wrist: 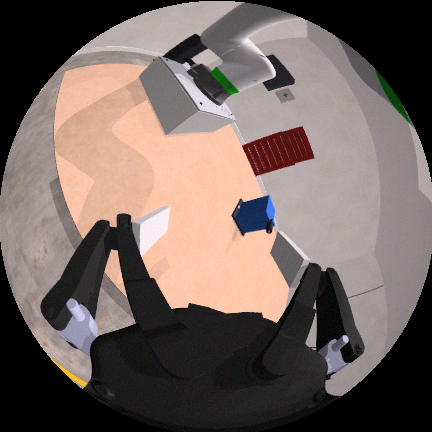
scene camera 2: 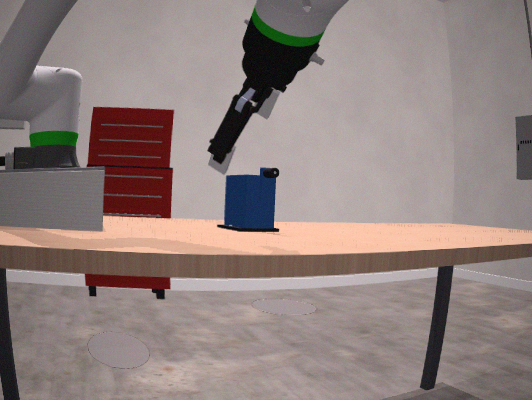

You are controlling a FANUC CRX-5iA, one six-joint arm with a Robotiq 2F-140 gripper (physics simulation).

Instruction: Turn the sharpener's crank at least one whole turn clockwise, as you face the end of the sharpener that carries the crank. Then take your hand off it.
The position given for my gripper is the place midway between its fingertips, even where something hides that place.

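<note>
You'd find my gripper [scene camera 2: 239, 139] here, and it's in the wrist view as well [wrist: 222, 230]. I can also see a blue sharpener [scene camera 2: 244, 212], and the wrist view has the sharpener too [wrist: 261, 208].
</note>
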